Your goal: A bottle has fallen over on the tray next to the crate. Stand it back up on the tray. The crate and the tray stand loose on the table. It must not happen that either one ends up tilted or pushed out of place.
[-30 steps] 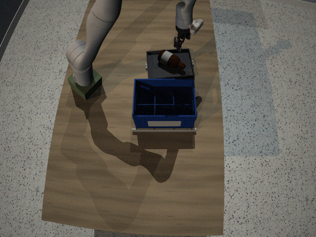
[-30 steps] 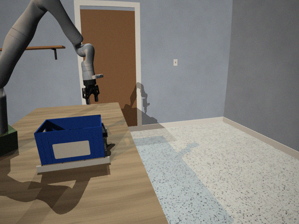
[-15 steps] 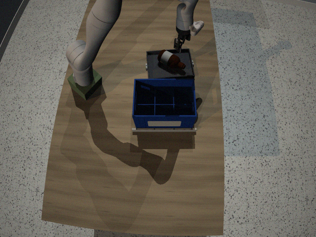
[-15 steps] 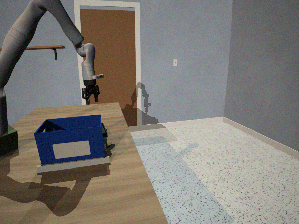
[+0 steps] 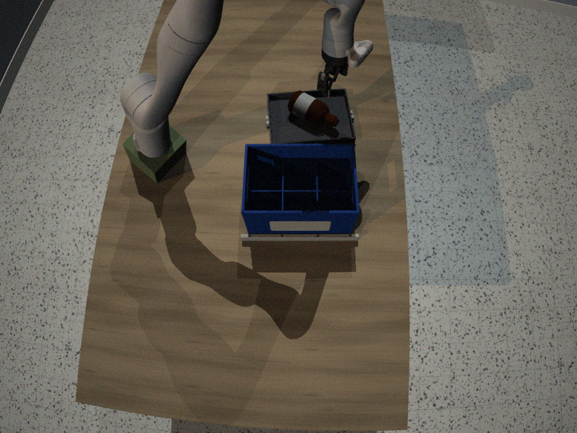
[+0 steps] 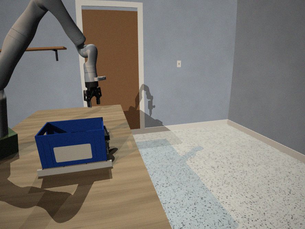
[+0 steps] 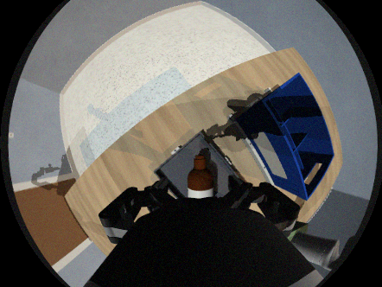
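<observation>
The brown bottle is 50 mm behind my hand, 20 mm to the left of it and 160 mm below it. Also, from my hand: tray 60 mm behind, 20 mm to the left, 190 mm below; then blue crate 90 mm behind, 270 mm to the right, 120 mm below.
</observation>
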